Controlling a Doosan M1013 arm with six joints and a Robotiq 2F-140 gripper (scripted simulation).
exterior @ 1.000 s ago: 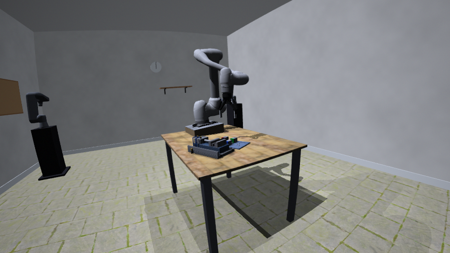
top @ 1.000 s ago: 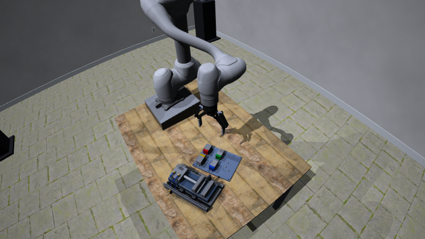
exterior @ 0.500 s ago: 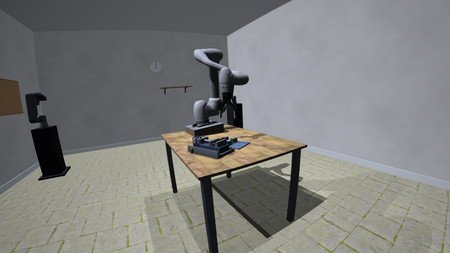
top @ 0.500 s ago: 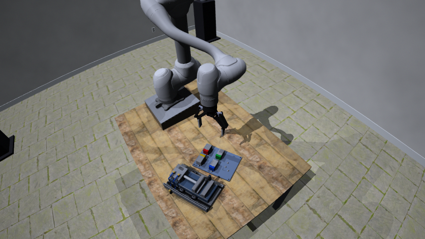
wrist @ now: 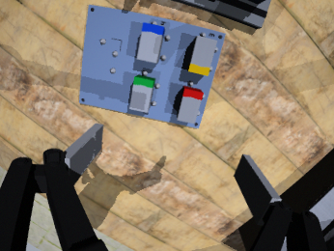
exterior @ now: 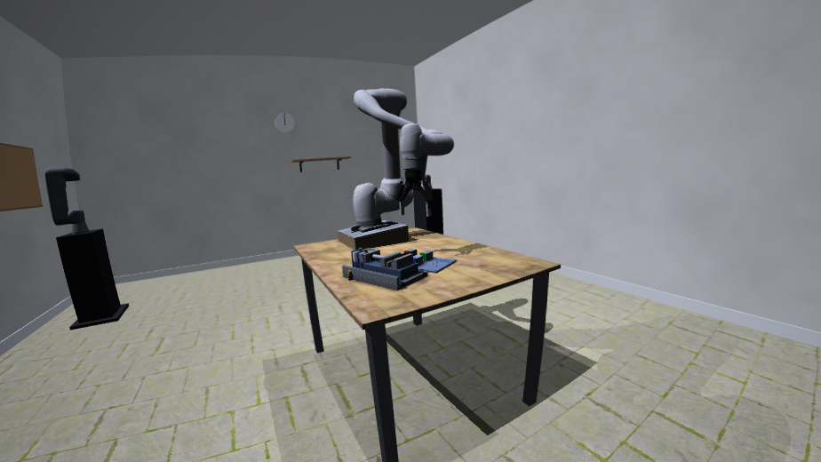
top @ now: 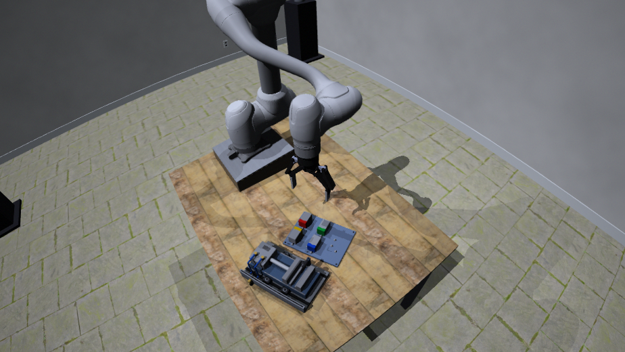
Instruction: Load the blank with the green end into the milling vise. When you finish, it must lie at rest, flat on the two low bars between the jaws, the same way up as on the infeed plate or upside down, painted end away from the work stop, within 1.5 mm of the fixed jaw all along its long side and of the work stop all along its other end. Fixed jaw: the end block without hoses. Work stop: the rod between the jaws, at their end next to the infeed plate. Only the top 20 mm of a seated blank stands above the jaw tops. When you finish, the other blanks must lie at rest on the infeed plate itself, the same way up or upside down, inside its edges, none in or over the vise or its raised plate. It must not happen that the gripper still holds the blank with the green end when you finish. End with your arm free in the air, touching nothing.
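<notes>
The red-ended blank lies 19 cm below my hand, 2 cm to the right of it and 2 cm behind it. From my hand the other things lie so: yellow-ended blank 19 cm below, 10 cm to the right, 1 cm ahead; then blue-ended blank 19 cm below, 10 cm ahead, 7 cm to the right; then work stop rod 18 cm to the right, 18 cm ahead, 13 cm below.
</notes>
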